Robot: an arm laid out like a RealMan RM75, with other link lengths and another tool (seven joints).
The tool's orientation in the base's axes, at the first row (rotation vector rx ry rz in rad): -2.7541 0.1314 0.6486
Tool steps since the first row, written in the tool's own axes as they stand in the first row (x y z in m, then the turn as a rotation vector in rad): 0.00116 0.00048 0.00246 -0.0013 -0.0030 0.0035; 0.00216 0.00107 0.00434 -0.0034 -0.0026 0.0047; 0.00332 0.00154 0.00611 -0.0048 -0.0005 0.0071; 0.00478 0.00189 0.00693 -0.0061 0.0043 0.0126; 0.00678 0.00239 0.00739 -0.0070 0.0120 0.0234; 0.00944 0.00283 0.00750 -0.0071 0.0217 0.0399; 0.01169 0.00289 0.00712 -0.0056 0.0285 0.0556; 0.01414 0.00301 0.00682 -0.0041 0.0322 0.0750; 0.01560 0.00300 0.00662 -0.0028 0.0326 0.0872; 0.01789 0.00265 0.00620 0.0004 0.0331 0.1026; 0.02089 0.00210 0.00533 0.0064 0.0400 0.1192
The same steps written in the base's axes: -0.00007 0.00030 -0.00274 -0.0022 0.0040 -0.0016; -0.00006 0.00032 -0.00495 -0.0046 0.0040 -0.0018; 0.00015 0.00041 -0.00711 -0.0072 0.0028 -0.0037; 0.00106 0.00031 -0.00856 -0.0114 0.0000 -0.0092; 0.00257 -0.00005 -0.00998 -0.0180 -0.0038 -0.0201; 0.00483 -0.00048 -0.01139 -0.0265 -0.0078 -0.0367; 0.00699 -0.00070 -0.01210 -0.0329 -0.0093 -0.0526; 0.00929 -0.00096 -0.01297 -0.0403 -0.0067 -0.0708; 0.01068 -0.00104 -0.01346 -0.0443 -0.0033 -0.0818; 0.01296 -0.00088 -0.01403 -0.0480 0.0011 -0.0965; 0.01609 -0.00069 -0.01449 -0.0507 -0.0003 -0.1152
